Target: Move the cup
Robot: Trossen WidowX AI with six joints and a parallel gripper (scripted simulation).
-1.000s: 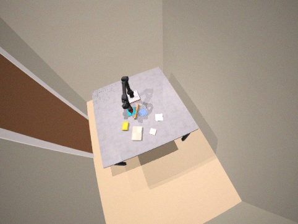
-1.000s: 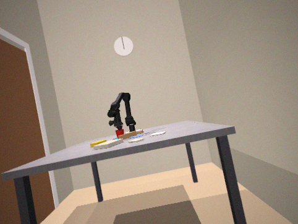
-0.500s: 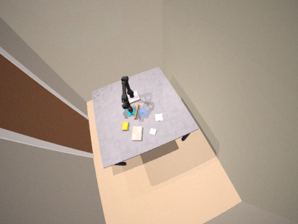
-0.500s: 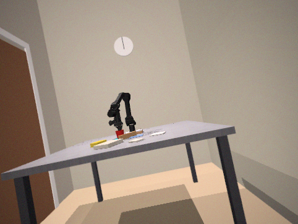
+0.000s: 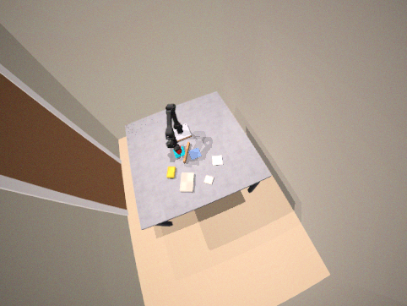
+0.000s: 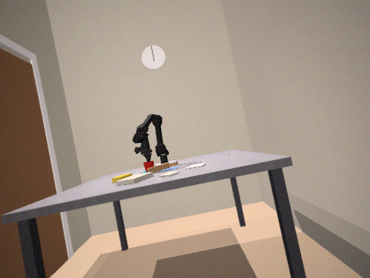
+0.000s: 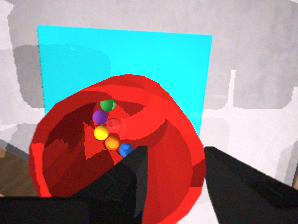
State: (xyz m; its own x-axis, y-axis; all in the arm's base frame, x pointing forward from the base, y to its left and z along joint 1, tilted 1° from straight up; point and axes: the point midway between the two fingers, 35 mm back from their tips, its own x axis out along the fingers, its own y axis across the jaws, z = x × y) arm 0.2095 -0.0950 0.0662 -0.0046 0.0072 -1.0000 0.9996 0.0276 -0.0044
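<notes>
Right now my gripper tip is 3 cm short of the cyan pad and 7 cm above it. From my gripper tip the other things lie so: yellow block 22 cm ahead, 15 cm to the right, 5 cm below; then wooden bar 8 cm ahead, 7 cm to the left, 5 cm below.
</notes>
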